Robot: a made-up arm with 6 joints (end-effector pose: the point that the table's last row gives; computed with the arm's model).
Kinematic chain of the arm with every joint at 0, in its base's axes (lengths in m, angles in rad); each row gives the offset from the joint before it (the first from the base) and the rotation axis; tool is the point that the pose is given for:
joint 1: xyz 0 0 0.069 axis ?
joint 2: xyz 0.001 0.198 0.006 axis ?
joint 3: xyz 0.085 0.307 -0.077 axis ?
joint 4: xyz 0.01 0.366 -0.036 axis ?
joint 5: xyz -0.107 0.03 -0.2 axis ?
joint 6: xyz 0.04 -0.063 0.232 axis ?
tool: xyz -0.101 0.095 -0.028
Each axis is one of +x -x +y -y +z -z.
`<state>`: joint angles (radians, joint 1 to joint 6).
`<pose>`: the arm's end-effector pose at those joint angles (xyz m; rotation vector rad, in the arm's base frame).
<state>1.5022 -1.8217 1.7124 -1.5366 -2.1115 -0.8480</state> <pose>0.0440 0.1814 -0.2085 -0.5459 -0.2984 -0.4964</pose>
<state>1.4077 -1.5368 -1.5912 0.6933 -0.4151 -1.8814</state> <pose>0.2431 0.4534 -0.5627 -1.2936 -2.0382 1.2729</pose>
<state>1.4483 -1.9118 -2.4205 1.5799 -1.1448 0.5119</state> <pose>-0.1932 0.6268 -0.1863 -2.5050 0.9168 0.4261</pose>
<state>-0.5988 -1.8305 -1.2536 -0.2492 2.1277 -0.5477</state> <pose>0.2148 0.1190 0.7461 1.9024 -0.1796 0.8165</pose>
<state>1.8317 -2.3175 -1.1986 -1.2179 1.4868 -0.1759</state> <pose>-0.1192 0.2693 -0.5348 -0.5169 -0.4083 -0.2361</pose>
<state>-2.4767 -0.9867 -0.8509 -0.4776 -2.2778 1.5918</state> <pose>0.3451 -0.7028 0.7484 -0.0327 0.3715 2.3719</pose>
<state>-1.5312 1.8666 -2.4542 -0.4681 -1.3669 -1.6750</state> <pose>-0.3383 0.3469 0.6410 -0.5808 1.1426 2.0981</pose>
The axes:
joint 1: -x
joint 2: +y
joint 3: +z
joint 4: +x
joint 5: +y
joint 6: -z

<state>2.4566 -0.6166 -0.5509 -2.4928 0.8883 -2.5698</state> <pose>0.2730 -0.4299 -0.6822 -1.6902 0.7349 -1.5653</pose>
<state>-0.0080 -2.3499 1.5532 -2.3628 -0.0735 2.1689</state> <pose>0.2944 0.5755 -0.0431 -0.4070 1.5410 -0.4999</pose>
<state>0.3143 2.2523 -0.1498 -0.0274 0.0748 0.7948</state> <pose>-0.1585 0.9277 -0.2407 -1.2622 2.0850 -0.7999</pose>
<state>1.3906 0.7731 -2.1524 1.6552 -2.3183 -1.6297</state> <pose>0.4410 -0.6708 -0.3284 1.8580 0.7245 0.6967</pose>
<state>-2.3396 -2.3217 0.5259 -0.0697 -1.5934 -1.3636</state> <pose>0.4798 -0.4266 0.4322 -1.6343 -0.4685 -1.4589</pose>
